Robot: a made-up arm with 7 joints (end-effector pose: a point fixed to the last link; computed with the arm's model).
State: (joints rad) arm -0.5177 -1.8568 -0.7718 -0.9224 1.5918 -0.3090 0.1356
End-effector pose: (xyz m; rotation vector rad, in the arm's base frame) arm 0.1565 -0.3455 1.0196 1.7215 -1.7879 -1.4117
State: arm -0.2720 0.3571 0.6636 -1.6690 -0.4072 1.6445 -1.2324
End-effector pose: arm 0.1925 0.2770 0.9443 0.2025 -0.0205 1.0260
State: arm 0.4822 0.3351 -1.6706 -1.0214 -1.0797 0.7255 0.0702
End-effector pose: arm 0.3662 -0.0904 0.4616 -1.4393 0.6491 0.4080
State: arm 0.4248 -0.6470 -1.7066 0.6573 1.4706 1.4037 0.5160
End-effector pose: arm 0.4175 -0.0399 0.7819 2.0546 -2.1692 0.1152
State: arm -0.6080 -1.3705 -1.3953 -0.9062 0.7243 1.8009 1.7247
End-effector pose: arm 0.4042 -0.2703 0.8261 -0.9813 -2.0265 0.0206
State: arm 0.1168 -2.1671 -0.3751 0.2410 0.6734 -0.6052 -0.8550
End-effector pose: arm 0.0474 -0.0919 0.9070 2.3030 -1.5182 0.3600
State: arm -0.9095 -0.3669 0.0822 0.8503 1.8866 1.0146 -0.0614
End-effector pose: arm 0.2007 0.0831 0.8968 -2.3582 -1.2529 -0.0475
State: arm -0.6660 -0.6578 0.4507 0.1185 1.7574 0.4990 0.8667
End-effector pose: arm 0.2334 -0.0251 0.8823 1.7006 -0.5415 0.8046
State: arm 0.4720 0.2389 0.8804 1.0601 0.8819 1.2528 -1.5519
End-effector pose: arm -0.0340 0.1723 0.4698 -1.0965 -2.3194 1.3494
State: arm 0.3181 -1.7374 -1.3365 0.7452 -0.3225 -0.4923 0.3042
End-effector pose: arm -0.0901 0.0765 0.9827 1.1966 -2.3404 -0.7916
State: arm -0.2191 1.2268 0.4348 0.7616 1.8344 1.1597 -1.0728
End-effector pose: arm -0.1679 0.1975 0.9869 -0.3379 -1.2275 1.3054
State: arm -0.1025 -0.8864 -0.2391 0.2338 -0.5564 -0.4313 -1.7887
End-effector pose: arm 0.0773 -0.1510 0.8584 2.6400 -1.4824 0.2005
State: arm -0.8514 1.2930 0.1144 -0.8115 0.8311 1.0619 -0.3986
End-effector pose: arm 0.2597 -0.0058 0.6547 2.2035 0.9825 -0.1389
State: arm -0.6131 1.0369 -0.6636 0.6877 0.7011 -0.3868 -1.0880
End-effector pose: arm 0.1125 -0.1748 0.7202 0.4399 1.0666 -2.7105
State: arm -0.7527 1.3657 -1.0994 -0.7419 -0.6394 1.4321 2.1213
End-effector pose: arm 0.0554 -0.1183 0.6119 0.6422 -0.7334 2.6336
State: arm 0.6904 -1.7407 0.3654 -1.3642 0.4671 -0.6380 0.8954
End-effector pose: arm 0.2519 0.2719 0.7411 0.5809 2.4965 -0.0576
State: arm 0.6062 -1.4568 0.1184 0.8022 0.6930 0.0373 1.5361
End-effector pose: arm 0.0848 0.1100 0.6016 -0.5053 -1.2267 1.8136
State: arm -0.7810 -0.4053 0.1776 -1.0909 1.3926 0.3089 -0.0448
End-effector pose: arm 0.3683 -0.2751 0.9004 1.5024 -1.0882 -0.3380
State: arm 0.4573 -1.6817 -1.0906 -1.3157 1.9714 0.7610 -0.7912
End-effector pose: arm 0.3390 -0.3338 0.9336 2.3979 -1.4390 0.4641
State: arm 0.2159 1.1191 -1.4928 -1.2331 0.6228 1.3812 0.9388
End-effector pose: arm 0.0910 -0.1614 0.6934 -0.3590 0.8040 0.3214
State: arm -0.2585 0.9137 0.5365 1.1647 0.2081 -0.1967 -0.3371
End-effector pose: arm 0.3208 -0.0874 0.7672 1.5591 1.3066 -0.9326
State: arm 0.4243 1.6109 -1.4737 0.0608 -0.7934 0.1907 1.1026
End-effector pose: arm 0.0660 -0.0693 0.4665 -1.3221 1.1246 0.7686
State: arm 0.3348 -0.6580 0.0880 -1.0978 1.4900 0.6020 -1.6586
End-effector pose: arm 0.5461 -0.2589 0.9240 1.9462 -0.2131 -0.3385
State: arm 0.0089 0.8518 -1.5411 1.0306 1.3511 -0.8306 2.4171
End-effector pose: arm 0.4361 0.0564 0.7147 0.7165 0.8741 -0.2050
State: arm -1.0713 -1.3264 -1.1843 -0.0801 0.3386 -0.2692 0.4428
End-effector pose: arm 0.1899 -0.4424 1.0385 1.0187 -1.1381 -2.0499
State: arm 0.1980 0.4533 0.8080 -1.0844 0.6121 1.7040 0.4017
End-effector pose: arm 0.2650 0.0509 0.7637 1.0824 0.0344 2.0998
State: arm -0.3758 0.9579 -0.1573 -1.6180 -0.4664 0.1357 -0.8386
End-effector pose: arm 0.1128 0.1019 0.8665 0.4196 -0.6754 0.5991
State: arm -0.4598 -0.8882 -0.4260 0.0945 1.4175 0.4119 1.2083
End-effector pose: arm 0.2827 -0.0006 0.9723 1.1267 -1.3664 0.1773
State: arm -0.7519 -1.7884 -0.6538 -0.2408 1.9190 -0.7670 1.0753
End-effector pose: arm 0.2590 -0.2557 1.1863 1.2540 -0.9603 -0.5345
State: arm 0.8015 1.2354 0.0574 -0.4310 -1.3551 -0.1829 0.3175
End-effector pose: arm -0.0267 0.1979 0.5359 -0.7475 -0.6849 1.3897
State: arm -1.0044 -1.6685 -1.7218 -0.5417 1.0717 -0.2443 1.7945
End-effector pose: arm 0.3927 -0.4210 0.9996 0.8080 -0.4042 -1.4204
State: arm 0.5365 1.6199 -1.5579 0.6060 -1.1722 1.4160 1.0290
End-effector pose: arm 0.2226 -0.1094 0.5576 -0.2942 0.8724 0.7489
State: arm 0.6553 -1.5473 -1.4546 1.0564 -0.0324 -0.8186 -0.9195
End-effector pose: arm -0.0074 -0.0332 0.8120 2.6385 -1.2152 -0.9280
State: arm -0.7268 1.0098 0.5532 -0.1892 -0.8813 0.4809 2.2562
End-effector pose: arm 0.1482 0.0009 0.8357 -0.8244 -2.1908 0.9166
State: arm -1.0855 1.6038 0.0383 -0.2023 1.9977 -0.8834 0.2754
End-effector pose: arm -0.0268 0.0304 0.8524 0.0789 2.3410 0.3146
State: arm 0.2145 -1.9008 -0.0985 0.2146 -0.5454 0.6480 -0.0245
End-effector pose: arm -0.0384 0.0661 0.7355 -0.3385 -2.2785 2.0446
